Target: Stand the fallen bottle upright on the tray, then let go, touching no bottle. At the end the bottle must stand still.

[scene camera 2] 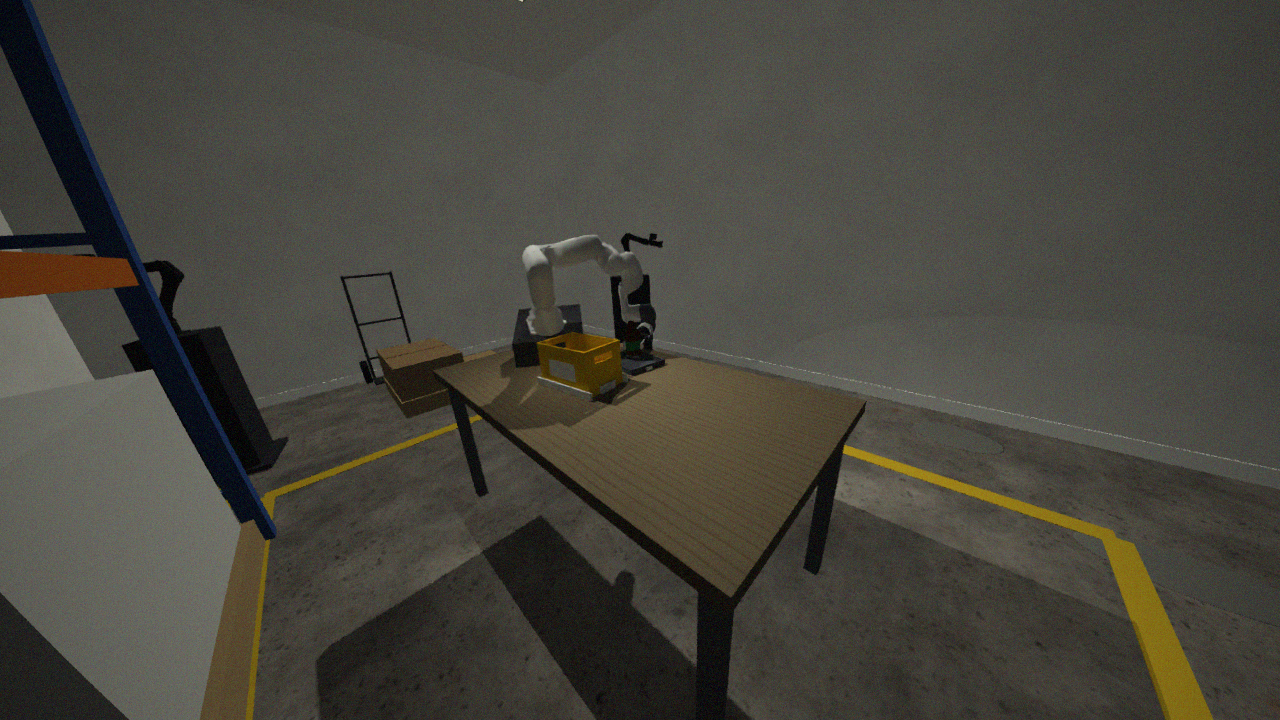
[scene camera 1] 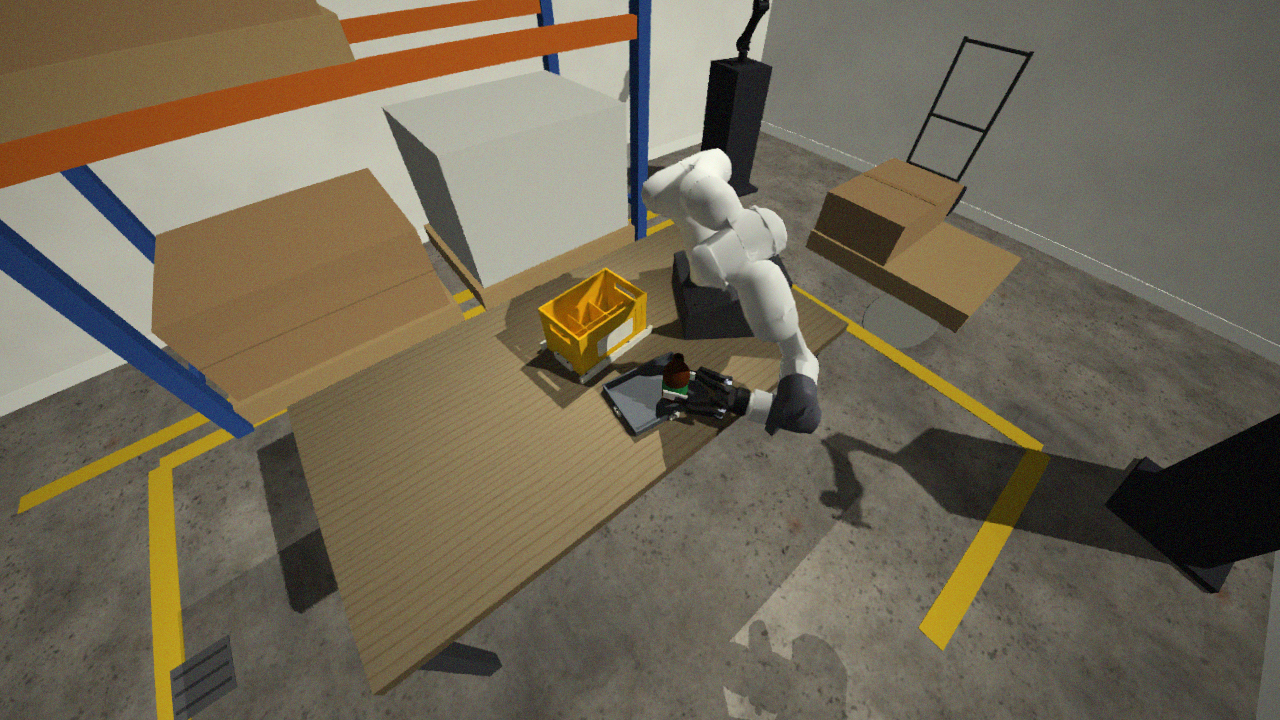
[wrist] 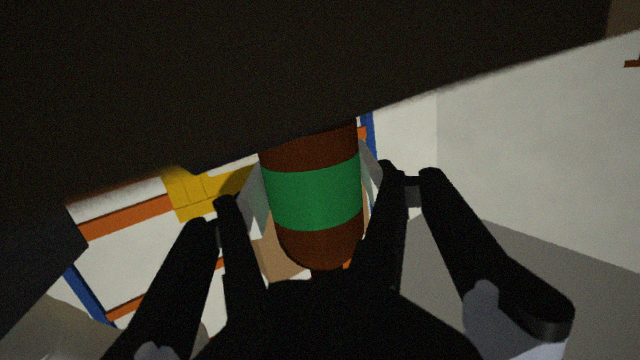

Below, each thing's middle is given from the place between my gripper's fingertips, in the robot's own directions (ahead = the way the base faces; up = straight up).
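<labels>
My gripper sits 4 cm below the brown bottle [scene camera 1: 676, 374] at this moment, and it is also 2 cm past the bottle and 2 cm to the right of it.
</labels>
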